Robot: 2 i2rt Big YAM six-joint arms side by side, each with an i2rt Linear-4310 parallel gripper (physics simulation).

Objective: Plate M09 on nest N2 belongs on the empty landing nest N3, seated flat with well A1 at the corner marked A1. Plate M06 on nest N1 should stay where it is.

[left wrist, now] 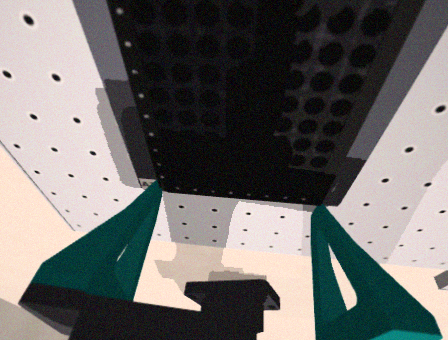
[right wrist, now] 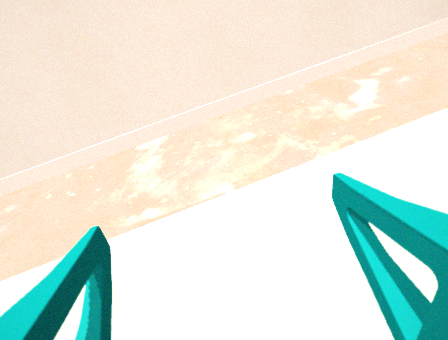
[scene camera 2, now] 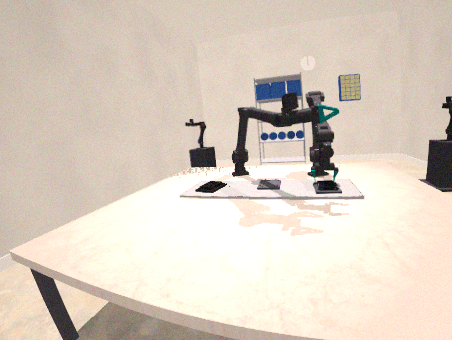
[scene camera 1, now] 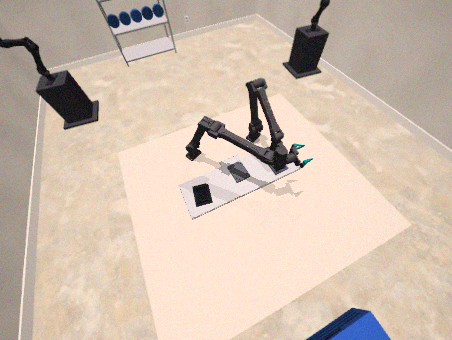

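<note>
A black well plate [scene camera 2: 327,185] [left wrist: 240,150] sits in a dark grey nest at the board's right end in scene camera 2; a tag marked A1 [left wrist: 146,183] shows at the nest's corner in the left wrist view. Another black plate [scene camera 1: 202,195] [scene camera 2: 211,186] lies at the board's left end. The bare grey nest [scene camera 1: 238,171] [scene camera 2: 269,184] lies between them. No plate or nest names are readable. My left gripper [scene camera 2: 325,180] [left wrist: 238,198] is open, pointing down above the right-hand plate, its fingertips near one short edge. My right gripper [scene camera 1: 307,153] [scene camera 2: 338,111] [right wrist: 219,210] is open and empty, high above the board.
The white perforated board [scene camera 1: 225,202] [scene camera 2: 240,192] [left wrist: 60,125] lies on the pale table [scene camera 1: 240,260] [scene camera 2: 165,260]. My right arm reaches across above the board, near my left arm, and shadows fall over the middle nest. Shelves and pedestals with other arms stand beyond the table.
</note>
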